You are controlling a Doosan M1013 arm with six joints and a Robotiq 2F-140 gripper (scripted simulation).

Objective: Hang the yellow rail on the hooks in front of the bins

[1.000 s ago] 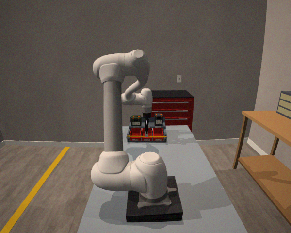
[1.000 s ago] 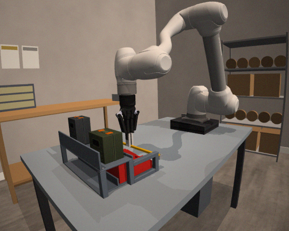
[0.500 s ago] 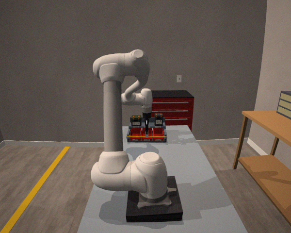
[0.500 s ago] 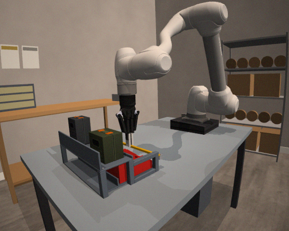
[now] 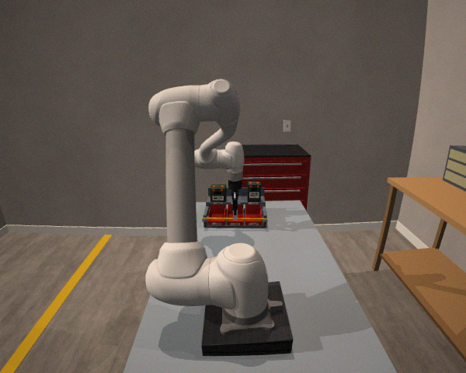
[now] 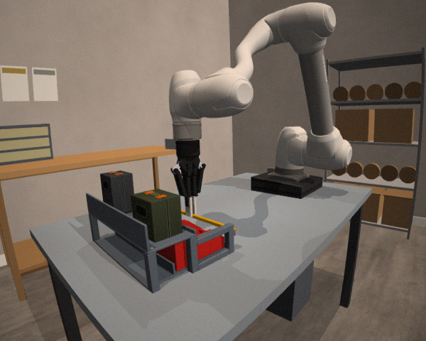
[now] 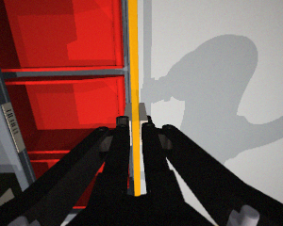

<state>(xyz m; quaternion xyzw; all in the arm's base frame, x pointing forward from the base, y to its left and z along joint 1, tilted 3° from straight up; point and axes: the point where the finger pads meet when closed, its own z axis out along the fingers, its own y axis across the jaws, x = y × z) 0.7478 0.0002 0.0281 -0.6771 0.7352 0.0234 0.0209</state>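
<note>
Right now the yellow rail is 30 mm below my hand. The rest, counted from my hand: green box 210 mm ahead, 100 mm to the left, 50 mm above; dark box 190 mm ahead, 130 mm to the right, 70 mm above.
</note>
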